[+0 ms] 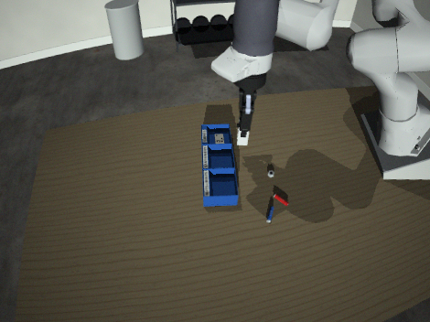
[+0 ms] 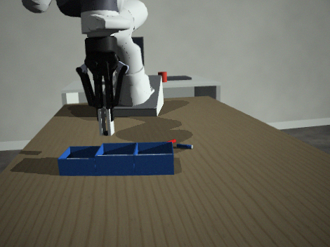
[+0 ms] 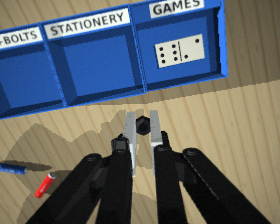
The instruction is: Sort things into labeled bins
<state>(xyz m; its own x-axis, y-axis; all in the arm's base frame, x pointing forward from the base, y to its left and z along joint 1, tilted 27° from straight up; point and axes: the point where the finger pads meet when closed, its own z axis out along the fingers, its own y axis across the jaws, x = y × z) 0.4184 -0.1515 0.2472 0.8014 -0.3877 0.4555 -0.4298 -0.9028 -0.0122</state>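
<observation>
Right now the white domino is 80 mm below my hand, 70 mm to the right of it and 30 mm ahead of it. Also, from my hand: dark nut (30 mm below); red marker (180 mm to the left, 90 mm below, 30 mm behind); white nut (90 mm to the left, 90 mm below, 50 mm behind).
</observation>
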